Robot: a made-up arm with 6 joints. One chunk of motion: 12 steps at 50 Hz.
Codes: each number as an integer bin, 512 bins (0 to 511) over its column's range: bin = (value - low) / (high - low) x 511, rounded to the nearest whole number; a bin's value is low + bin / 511 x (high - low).
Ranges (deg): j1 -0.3..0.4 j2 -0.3..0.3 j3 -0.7..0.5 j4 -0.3..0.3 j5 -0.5..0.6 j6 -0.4..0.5
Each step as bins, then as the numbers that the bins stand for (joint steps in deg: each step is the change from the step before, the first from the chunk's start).
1 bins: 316 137 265 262 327 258
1 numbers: 0.133 -0.139 -0.078 0.008 0.204 0.054
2 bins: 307 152 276 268 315 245
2 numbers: 0.121 -0.122 -0.052 0.015 0.178 0.032
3 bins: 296 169 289 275 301 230
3 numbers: 0.105 -0.102 -0.021 0.023 0.148 0.005
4 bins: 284 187 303 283 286 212
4 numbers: 0.089 -0.080 0.012 0.032 0.116 -0.027
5 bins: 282 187 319 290 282 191
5 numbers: 0.086 -0.080 0.049 0.041 0.107 -0.064
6 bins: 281 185 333 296 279 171
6 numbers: 0.085 -0.083 0.082 0.048 0.101 -0.099
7 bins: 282 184 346 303 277 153
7 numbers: 0.086 -0.084 0.113 0.056 0.096 -0.131
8 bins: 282 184 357 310 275 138
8 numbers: 0.086 -0.084 0.138 0.064 0.092 -0.157
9 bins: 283 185 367 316 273 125
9 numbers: 0.088 -0.083 0.162 0.071 0.088 -0.180
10 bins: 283 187 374 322 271 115
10 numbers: 0.088 -0.080 0.178 0.078 0.083 -0.197
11 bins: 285 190 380 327 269 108
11 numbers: 0.090 -0.077 0.192 0.084 0.079 -0.210
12 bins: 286 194 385 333 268 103
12 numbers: 0.092 -0.072 0.204 0.091 0.077 -0.219
